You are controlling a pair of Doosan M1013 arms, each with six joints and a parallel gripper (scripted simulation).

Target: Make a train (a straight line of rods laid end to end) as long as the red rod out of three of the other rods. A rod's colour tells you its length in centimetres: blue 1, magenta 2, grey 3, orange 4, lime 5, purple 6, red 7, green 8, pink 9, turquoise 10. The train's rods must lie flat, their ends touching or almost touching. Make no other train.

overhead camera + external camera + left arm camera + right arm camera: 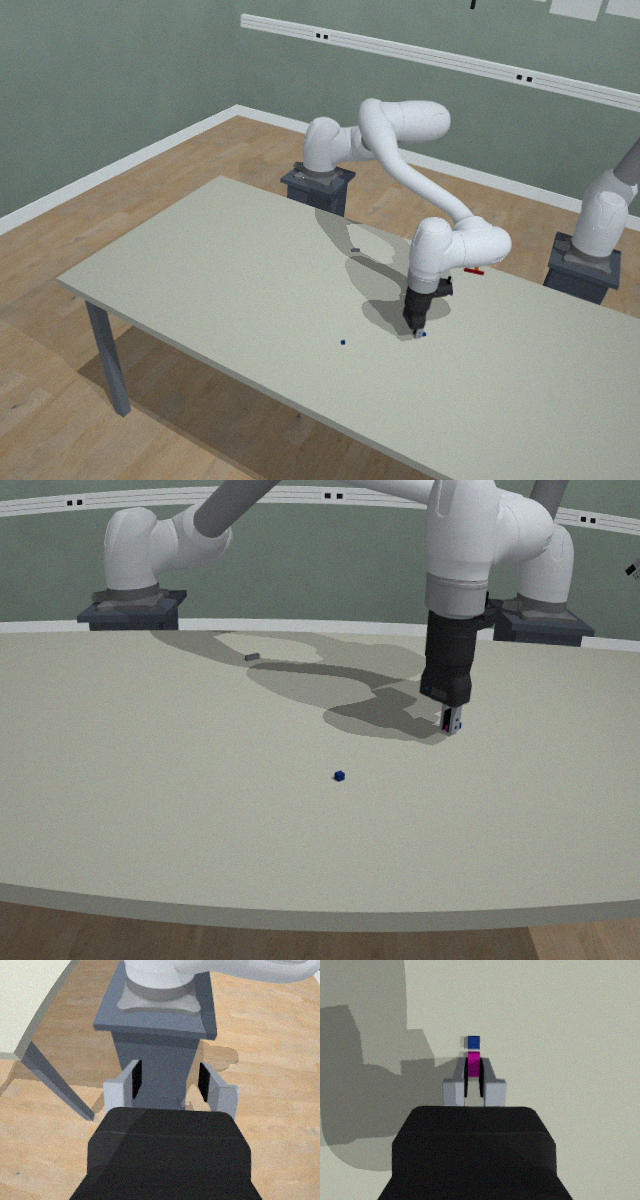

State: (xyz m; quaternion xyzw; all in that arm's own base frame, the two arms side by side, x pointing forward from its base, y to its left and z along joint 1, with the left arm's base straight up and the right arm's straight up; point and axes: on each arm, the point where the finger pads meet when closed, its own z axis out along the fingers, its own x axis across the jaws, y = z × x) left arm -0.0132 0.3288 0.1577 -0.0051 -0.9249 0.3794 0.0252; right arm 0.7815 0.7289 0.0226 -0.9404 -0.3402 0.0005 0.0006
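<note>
Right now my right hand is 2 cm above the magenta rod. Also, from my right hand: red rod 42 cm behind, 8 cm to the left, 2 cm below; orange rod 45 cm behind, 9 cm to the left, 2 cm below; purple rod 28 cm behind, 3 cm to the left, 2 cm below.
</note>
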